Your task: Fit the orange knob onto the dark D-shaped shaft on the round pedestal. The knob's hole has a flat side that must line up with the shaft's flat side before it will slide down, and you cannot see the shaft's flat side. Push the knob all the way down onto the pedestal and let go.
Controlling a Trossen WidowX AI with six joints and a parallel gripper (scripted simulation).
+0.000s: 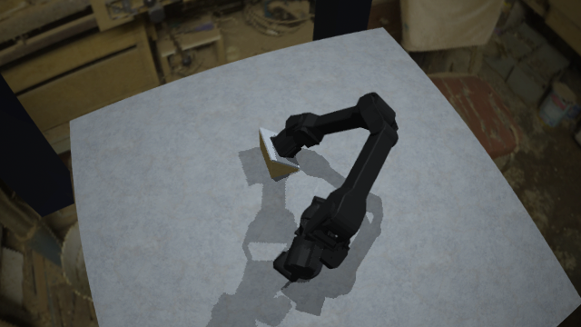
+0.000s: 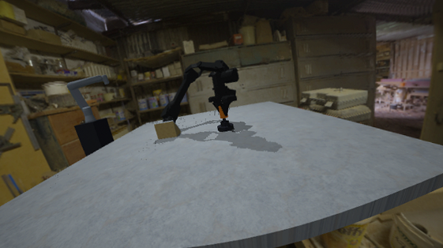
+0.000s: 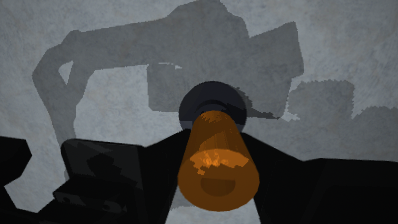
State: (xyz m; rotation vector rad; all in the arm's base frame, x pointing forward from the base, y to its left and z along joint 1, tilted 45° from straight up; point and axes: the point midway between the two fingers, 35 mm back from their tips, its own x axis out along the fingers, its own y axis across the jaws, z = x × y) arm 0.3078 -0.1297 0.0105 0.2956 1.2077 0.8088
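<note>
Right now my gripper tip is 2 cm below the orange knob. From my gripper tip the other things lie so: dark round pedestal 4 cm below.
</note>
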